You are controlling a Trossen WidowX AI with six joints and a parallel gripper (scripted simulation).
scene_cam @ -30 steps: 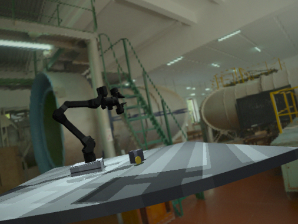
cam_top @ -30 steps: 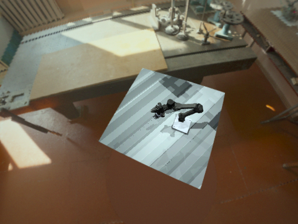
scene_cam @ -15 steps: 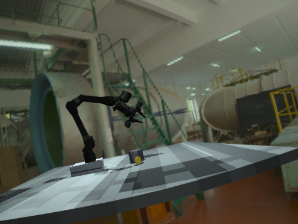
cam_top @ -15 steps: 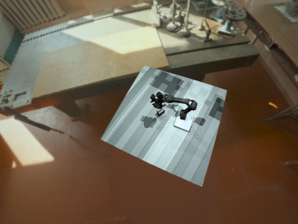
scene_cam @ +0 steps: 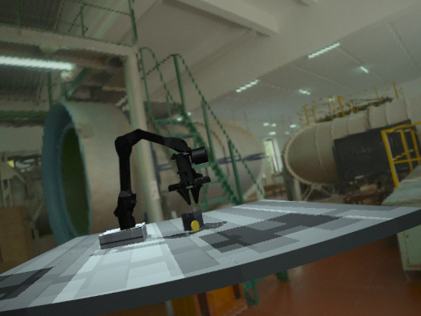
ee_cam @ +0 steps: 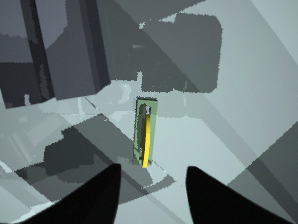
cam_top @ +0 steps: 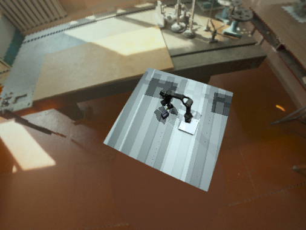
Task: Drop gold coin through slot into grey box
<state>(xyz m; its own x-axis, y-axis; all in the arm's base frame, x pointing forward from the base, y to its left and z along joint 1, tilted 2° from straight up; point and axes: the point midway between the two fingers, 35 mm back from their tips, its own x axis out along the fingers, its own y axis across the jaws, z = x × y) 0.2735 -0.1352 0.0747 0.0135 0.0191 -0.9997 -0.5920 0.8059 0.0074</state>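
The gold coin lies 1 cm behind my gripper tip, 1 cm to the right of it and 9 cm below it.
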